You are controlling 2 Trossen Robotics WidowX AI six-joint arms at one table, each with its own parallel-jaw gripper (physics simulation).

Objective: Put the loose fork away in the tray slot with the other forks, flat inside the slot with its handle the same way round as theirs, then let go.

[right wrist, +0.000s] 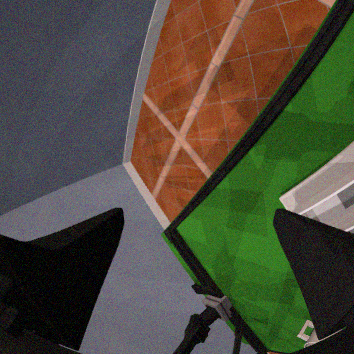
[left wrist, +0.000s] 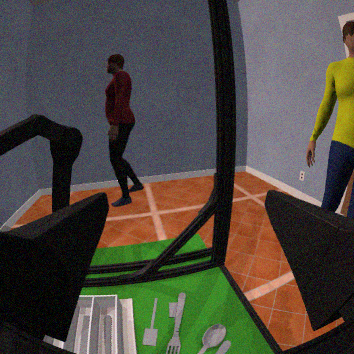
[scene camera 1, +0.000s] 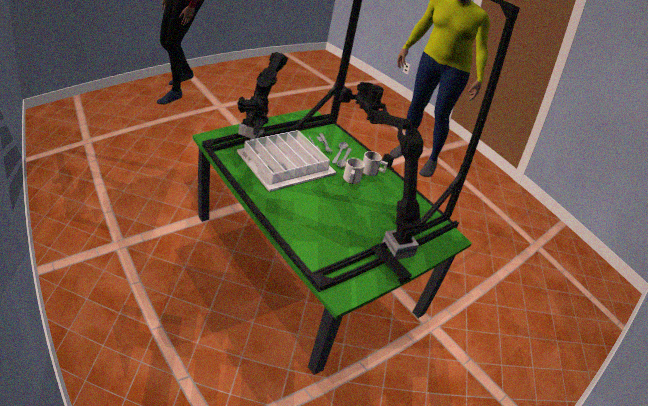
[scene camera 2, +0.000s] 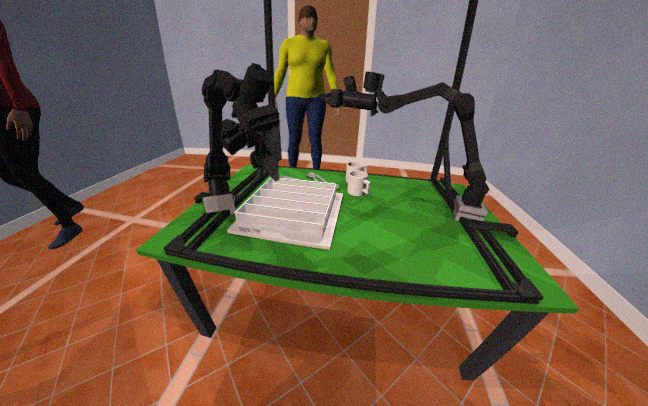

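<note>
The loose fork lies on the green table beside the tray, its tines toward the bottom of the left wrist view. The white tray has several long parallel slots. Utensils show in some slots in the left wrist view, but which slot holds the forks cannot be made out. My left gripper is open and empty, high above the far side of the table. My right gripper is open and empty, pointing down near the tray's back left corner.
A spatula lies between tray and fork; a small grey piece shows beside the fork's handle. Two spoons lie farther right. Two white mugs stand beyond them. Black frame rails run along the table edges.
</note>
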